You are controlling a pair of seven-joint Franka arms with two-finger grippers.
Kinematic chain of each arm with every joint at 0, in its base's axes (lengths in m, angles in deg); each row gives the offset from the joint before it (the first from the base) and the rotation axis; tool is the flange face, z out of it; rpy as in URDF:
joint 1: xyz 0 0 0.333 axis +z
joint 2: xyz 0 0 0 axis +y
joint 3: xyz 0 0 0.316 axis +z
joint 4: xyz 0.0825 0 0 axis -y
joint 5: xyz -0.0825 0 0.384 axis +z
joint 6: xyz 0 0 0 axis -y
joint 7: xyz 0.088 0 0 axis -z
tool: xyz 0 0 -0.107 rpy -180 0 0
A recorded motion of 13 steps. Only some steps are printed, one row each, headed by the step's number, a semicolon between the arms.
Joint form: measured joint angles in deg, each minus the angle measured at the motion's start. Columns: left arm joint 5, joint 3, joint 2, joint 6, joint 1, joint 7, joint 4; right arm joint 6, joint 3, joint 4, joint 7, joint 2, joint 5, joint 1.
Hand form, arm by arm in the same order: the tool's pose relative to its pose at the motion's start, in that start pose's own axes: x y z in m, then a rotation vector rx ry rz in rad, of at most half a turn. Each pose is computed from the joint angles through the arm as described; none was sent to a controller.
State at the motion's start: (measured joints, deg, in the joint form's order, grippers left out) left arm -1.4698 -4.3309 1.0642 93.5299 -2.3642 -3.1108 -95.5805; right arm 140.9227 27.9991 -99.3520 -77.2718 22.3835 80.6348 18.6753
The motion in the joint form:
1: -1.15 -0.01 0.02 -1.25 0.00 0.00 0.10; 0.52 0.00 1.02 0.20 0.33 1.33 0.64
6: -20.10 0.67 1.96 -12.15 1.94 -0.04 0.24; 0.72 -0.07 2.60 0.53 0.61 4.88 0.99
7: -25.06 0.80 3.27 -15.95 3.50 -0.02 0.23; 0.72 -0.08 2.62 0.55 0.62 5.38 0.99
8: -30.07 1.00 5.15 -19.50 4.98 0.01 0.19; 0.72 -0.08 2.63 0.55 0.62 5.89 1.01
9: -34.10 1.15 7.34 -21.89 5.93 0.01 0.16; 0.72 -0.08 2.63 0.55 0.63 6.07 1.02
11: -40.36 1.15 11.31 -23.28 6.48 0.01 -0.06; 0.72 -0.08 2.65 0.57 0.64 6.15 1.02
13: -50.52 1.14 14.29 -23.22 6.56 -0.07 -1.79; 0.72 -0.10 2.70 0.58 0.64 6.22 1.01
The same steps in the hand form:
1: -0.0023 0.0021 0.0012 -0.0189 -0.0215 -0.0008; 0.0056 -0.0039 0.0039 0.0042 0.0219 0.0119
6: -0.0145 0.0144 0.0242 -0.3482 -0.2495 -0.0351; 0.0167 -0.0069 0.0038 0.0155 0.0767 0.0519
7: -0.0155 0.0092 0.0350 -0.4406 -0.3315 -0.0506; 0.0168 -0.0068 0.0037 0.0167 0.0822 0.0591
8: -0.0139 0.0040 0.0492 -0.5375 -0.4150 -0.0648; 0.0168 -0.0069 0.0039 0.0184 0.0875 0.0658
9: -0.0094 0.0013 0.0654 -0.6175 -0.4837 -0.0757; 0.0167 -0.0070 0.0040 0.0190 0.0892 0.0684
11: 0.0032 0.0057 0.0955 -0.7397 -0.5654 -0.0919; 0.0168 -0.0069 0.0040 0.0193 0.0903 0.0698
13: 0.0140 0.0190 0.1201 -0.9279 -0.6234 -0.1199; 0.0172 -0.0068 0.0037 0.0191 0.0919 0.0705

